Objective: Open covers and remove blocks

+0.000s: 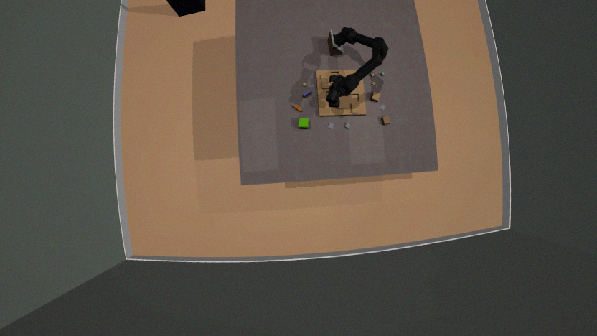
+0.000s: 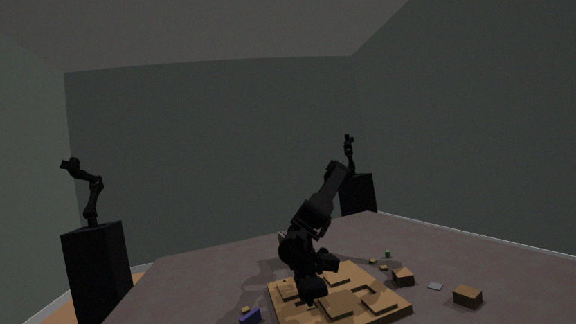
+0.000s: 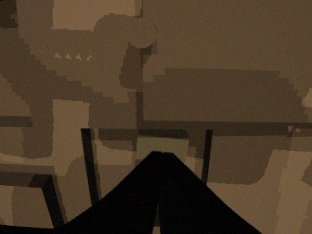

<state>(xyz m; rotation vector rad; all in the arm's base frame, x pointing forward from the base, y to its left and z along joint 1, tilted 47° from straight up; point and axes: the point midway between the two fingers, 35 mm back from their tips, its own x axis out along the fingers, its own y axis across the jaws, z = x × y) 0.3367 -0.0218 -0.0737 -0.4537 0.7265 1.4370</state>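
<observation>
Right now the purple piece is 15 cm to the right of my gripper tip and 3 cm behind it. From my gripper tip the other things lie so: orange stick: 22 cm to the right, 5 cm ahead, 1 cm below; then green cube: 20 cm to the right, 15 cm ahead; then tiny green piece: 36 cm to the left, 13 cm behind, 1 cm below.
</observation>
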